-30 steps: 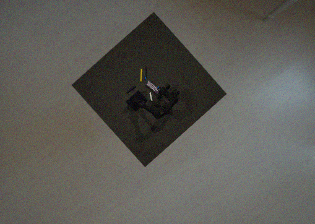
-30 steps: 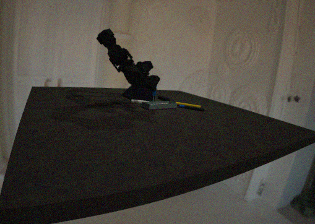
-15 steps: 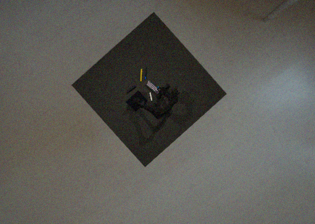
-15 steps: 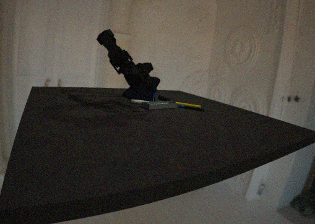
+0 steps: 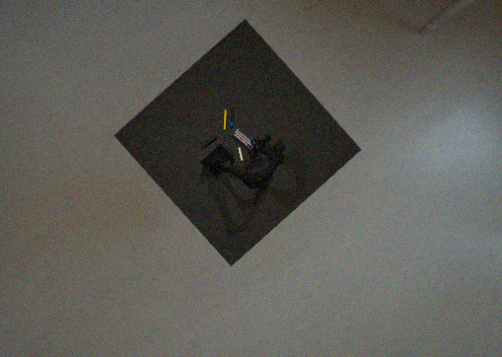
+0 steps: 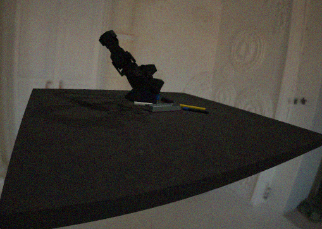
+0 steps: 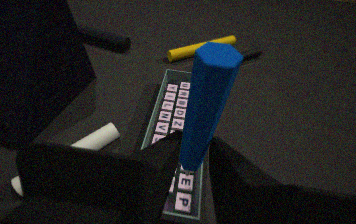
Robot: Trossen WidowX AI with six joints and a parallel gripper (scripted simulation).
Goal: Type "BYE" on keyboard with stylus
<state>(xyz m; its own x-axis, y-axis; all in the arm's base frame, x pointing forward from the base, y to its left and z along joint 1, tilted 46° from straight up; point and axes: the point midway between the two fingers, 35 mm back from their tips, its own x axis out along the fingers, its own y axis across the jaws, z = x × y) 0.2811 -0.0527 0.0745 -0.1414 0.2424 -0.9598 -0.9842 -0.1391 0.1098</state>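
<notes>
My gripper tip is 12 cm past the white stick, 1 cm to the left of it and 8 cm above it. Also, from my gripper tip: dark pen: 24 cm behind, 20 cm to the left, 8 cm below; blue stylus: 2 cm below; yellow stick: 4 cm behind, 25 cm to the left, 8 cm below.
</notes>
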